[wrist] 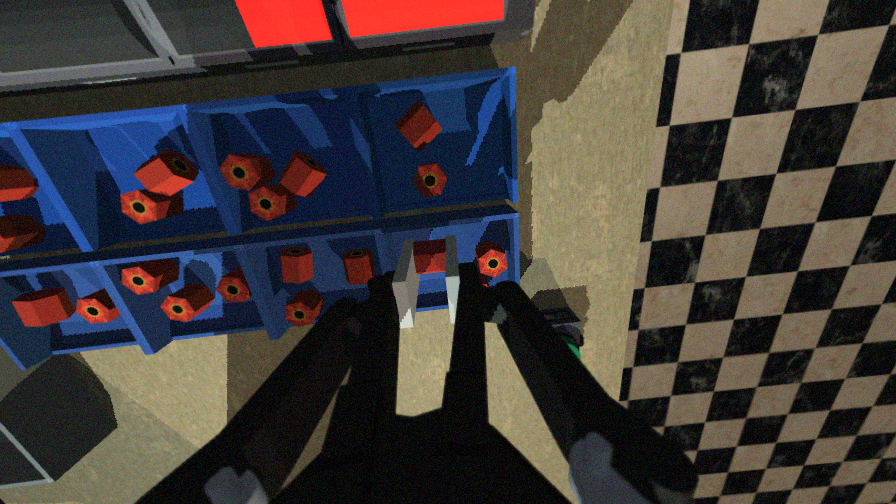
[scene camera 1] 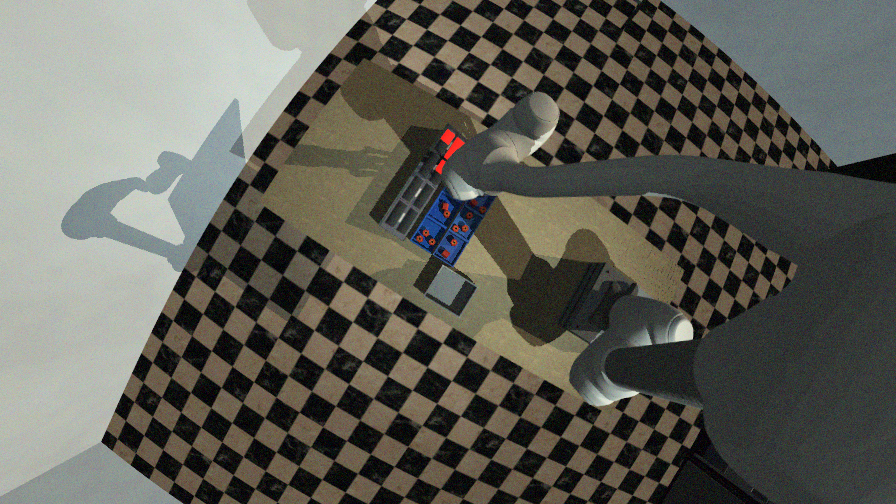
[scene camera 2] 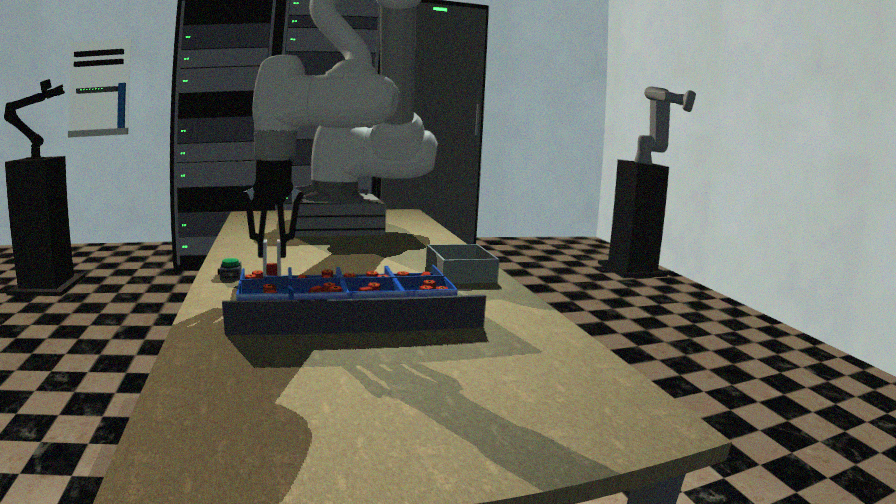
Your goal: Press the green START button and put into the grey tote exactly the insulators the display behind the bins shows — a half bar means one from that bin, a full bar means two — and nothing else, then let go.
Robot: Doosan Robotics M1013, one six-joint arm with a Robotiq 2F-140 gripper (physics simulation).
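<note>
A blue tray of bins (wrist: pixel 250 206) holds several red hexagonal insulators; it also shows in scene camera 2 (scene camera 2: pixel 344 285) and from above (scene camera 1: pixel 452 225). My gripper (wrist: pixel 427 266) reaches down into the end bin of the near row, and its two pale finger pads are closed on the sides of one red insulator (wrist: pixel 429 255). In scene camera 2 the gripper (scene camera 2: pixel 271 260) stands over the left end bin. The display (wrist: pixel 375 15) behind the bins shows red bars. The green START button (scene camera 2: pixel 229 263) sits beside the tray. The grey tote (scene camera 2: pixel 462 262) stands empty at the other end.
The display's dark back panel (scene camera 2: pixel 354 313) stands in front of the bins in scene camera 2. The table edge and checkered floor (wrist: pixel 764 250) lie just past the button. Server racks (scene camera 2: pixel 225 125) stand behind the arm's base. Two small arms on pedestals stand by the walls.
</note>
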